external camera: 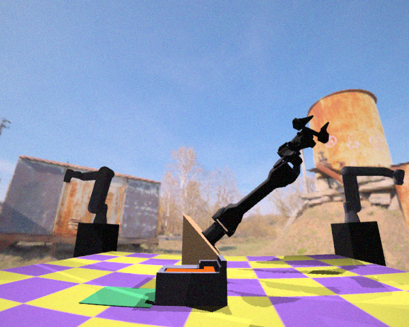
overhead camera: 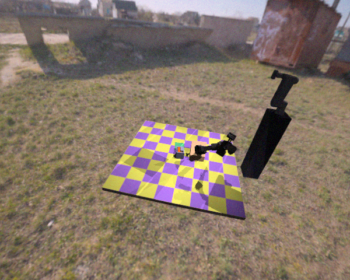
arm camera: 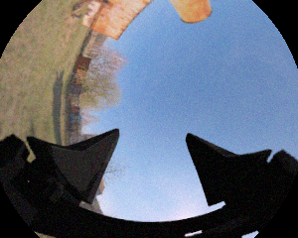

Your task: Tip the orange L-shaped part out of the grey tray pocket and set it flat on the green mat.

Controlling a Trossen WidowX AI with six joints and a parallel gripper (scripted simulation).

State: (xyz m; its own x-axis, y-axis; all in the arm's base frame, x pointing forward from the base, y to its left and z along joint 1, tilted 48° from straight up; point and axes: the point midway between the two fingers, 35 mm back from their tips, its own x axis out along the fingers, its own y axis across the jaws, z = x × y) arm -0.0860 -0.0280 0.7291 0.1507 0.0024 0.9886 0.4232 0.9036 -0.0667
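The orange L-shaped part lies 31 cm ahead of my gripper tip, 56 cm to the right of it and 60 cm below it. The rest, counted from my gripper tip: green mat 32 cm ahead, 73 cm to the right, 66 cm below.
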